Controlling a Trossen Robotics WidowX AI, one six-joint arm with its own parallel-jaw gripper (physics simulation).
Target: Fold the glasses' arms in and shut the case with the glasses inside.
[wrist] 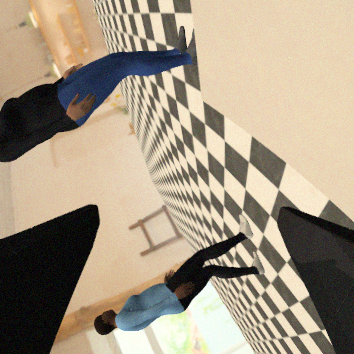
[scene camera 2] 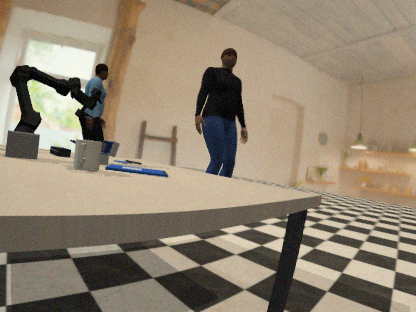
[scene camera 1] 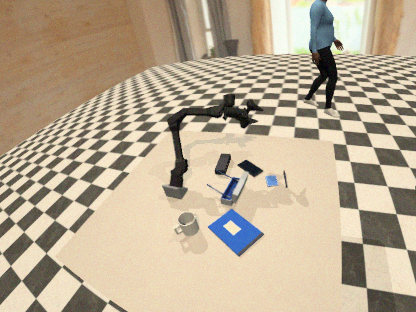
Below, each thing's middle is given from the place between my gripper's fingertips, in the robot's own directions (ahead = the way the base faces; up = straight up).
Right now the mug (scene camera 2: 87, 155) is 23 cm behind my hand, 65 cm to the right of it and 21 cm below it.
